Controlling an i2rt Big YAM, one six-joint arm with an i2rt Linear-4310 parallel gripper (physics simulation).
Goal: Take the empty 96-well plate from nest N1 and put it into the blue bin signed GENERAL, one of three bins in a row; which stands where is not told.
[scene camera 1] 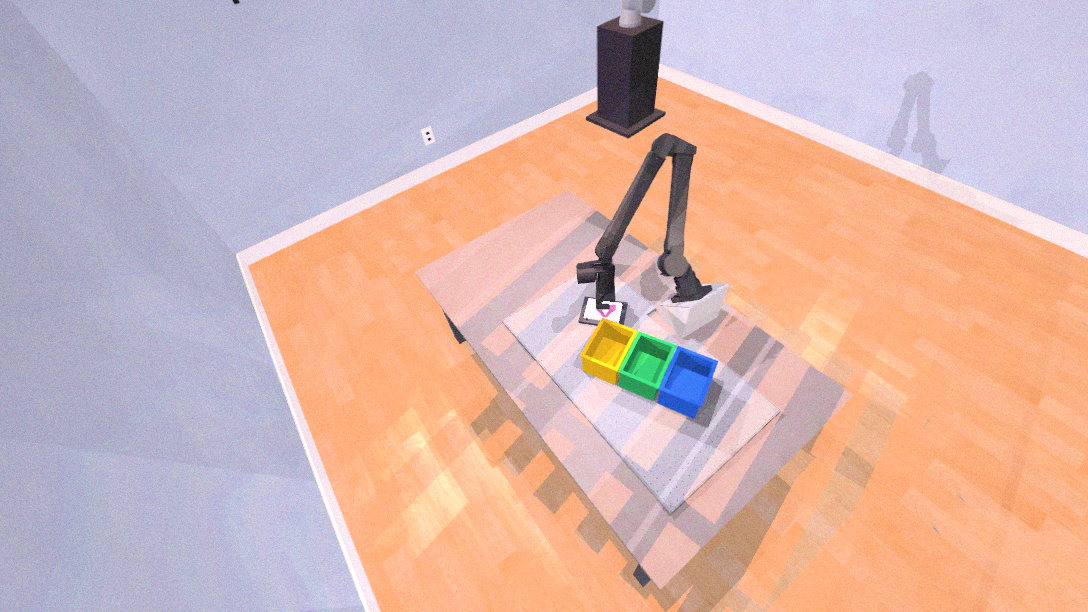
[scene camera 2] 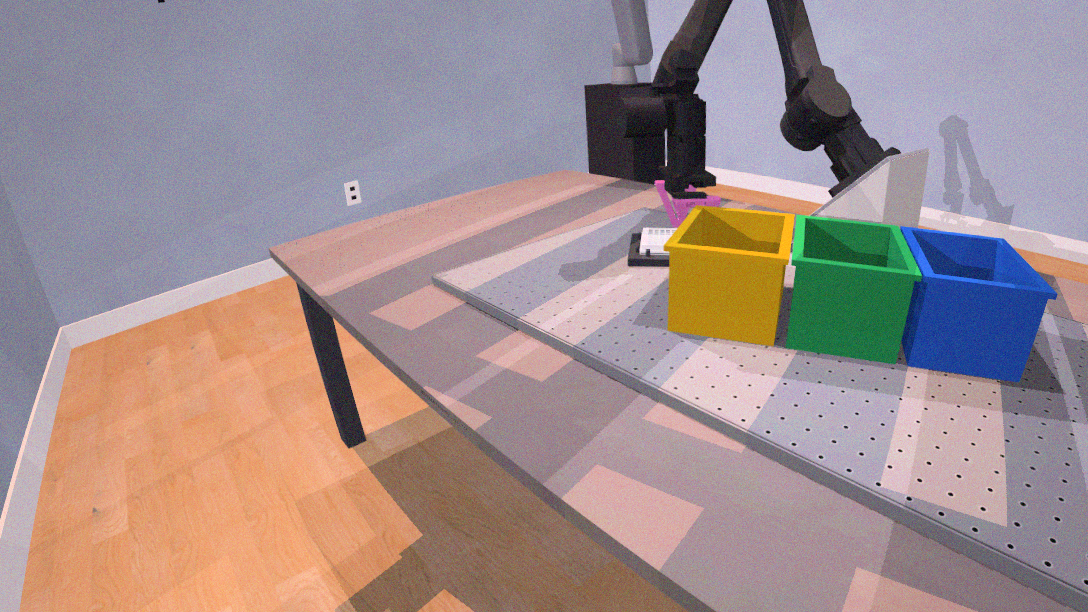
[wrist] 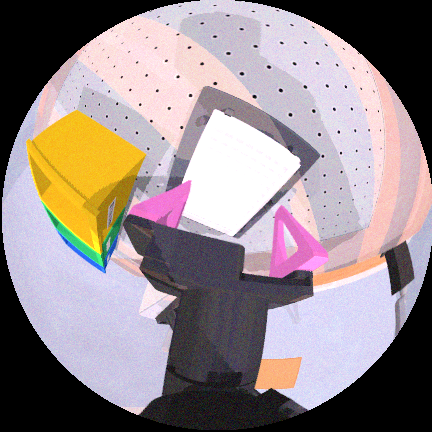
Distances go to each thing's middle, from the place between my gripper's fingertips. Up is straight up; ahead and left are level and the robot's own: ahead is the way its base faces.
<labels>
Now: hand 10 mm short of the white 96-well plate (scene camera 2: 654,239). From my hand the other things lie so: dark nest (wrist: 210,98) 20 mm below, 10 mm ahead.
</labels>
